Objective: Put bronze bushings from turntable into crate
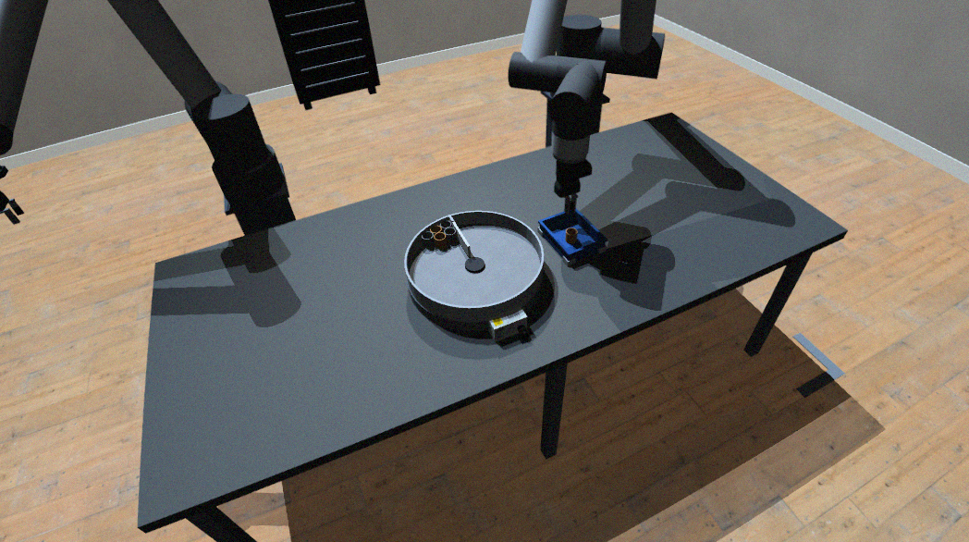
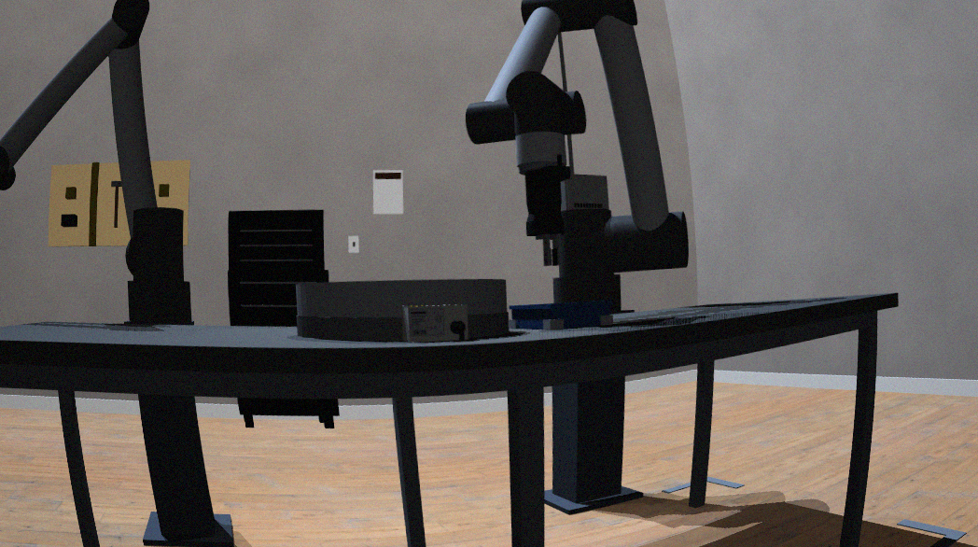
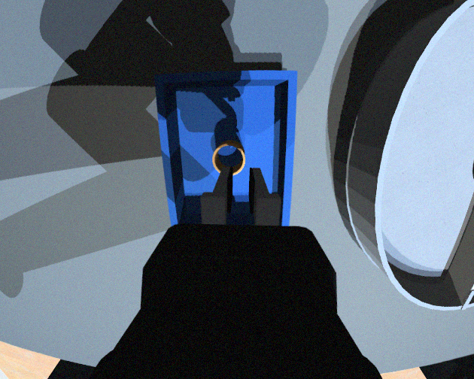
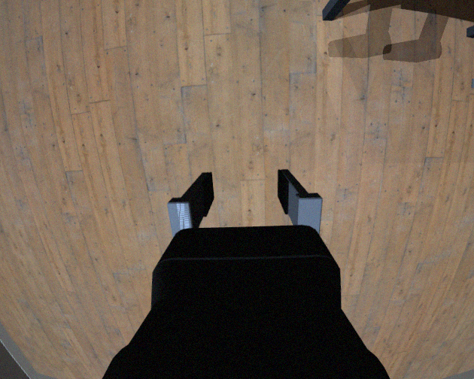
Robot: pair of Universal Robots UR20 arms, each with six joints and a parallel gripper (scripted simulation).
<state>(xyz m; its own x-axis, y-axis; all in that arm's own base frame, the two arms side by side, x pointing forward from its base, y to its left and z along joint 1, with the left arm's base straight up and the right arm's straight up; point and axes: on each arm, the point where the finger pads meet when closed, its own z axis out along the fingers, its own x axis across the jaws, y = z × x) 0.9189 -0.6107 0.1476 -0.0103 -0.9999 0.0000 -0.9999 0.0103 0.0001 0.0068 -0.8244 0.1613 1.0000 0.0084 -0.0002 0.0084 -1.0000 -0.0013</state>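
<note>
Right now my left hand is 12 cm above the blue crate and 2 cm to the right of it.
</note>
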